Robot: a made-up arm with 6 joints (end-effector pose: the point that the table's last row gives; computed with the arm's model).
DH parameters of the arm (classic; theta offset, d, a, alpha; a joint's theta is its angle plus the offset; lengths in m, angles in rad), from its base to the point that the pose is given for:
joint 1: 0 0.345 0 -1.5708
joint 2: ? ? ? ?
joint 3: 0 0 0 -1.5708
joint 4: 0 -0.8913 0 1.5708
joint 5: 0 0.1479 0 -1.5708
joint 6: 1.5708 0 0 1.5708
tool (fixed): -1.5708 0 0 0
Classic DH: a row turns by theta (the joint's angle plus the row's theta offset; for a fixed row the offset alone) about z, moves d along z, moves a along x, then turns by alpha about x.
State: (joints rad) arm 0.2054 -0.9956 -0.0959 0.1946 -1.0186 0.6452
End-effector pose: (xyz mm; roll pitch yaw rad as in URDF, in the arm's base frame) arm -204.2 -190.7 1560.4 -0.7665 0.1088 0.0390
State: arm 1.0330 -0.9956 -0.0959 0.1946 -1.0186 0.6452
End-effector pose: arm 2.3 -279.4 1560.4 -0.7665 0.1088 0.8666
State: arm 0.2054 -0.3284 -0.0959 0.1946 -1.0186 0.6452
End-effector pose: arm 582.2 -26.9 1447.5 -0.9089 0.7642 -0.0247
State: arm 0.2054 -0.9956 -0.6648 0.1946 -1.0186 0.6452
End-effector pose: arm 91.3 -129.2 1161.2 -0.8804 0.6683 -0.0059
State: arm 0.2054 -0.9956 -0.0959 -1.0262 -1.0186 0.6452
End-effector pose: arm -99.2 -98.9 1464.0 -0.0784 -0.1369 1.0312
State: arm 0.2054 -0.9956 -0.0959 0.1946 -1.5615 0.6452
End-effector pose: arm -204.2 -190.7 1560.4 -0.7965 0.6470 -0.0394
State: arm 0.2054 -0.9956 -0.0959 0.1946 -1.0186 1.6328
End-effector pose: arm -204.2 -190.7 1560.4 -1.7541 0.1088 0.0390
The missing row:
joint 2: -1.5708 0 0.9184 3.1416
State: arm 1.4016 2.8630 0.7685 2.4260 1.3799 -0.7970
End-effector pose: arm -128.4 -88.8 -1358.4 1.1389 -0.2077 -2.4586
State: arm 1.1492 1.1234 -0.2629 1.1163 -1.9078 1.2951
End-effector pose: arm 518.4 997.3 -109.5 2.0175 -0.2517 -0.9259
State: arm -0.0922 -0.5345 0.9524 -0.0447 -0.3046 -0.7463
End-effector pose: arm -398.5 -111.5 2022.9 0.7562 -1.1824 -0.0568
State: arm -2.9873 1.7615 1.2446 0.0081 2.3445 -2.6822
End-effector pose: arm -1680.0 -111.6 -268.5 -0.4317 -1.3139 0.1315
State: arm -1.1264 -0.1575 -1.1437 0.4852 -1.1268 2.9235
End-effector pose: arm 56.1 -422.2 546.8 0.6605 0.9257 2.7913
